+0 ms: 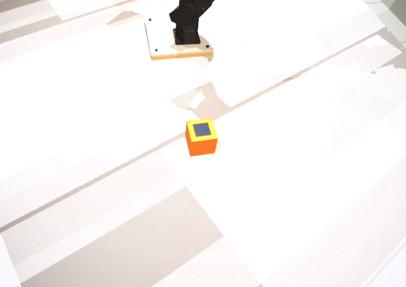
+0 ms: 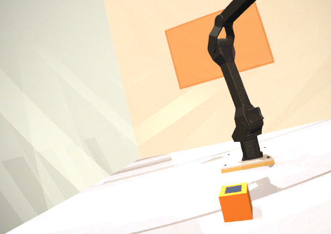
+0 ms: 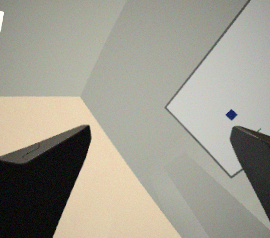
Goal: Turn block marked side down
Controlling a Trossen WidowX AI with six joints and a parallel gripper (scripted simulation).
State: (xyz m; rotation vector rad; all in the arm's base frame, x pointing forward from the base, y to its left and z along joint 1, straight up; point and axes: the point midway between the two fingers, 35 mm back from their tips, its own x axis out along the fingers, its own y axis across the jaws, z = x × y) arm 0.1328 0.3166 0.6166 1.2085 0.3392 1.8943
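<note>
Now: gripper tip 62 cm above the orange block, 36 cm to the left of it and 20 cm short of it.
</note>
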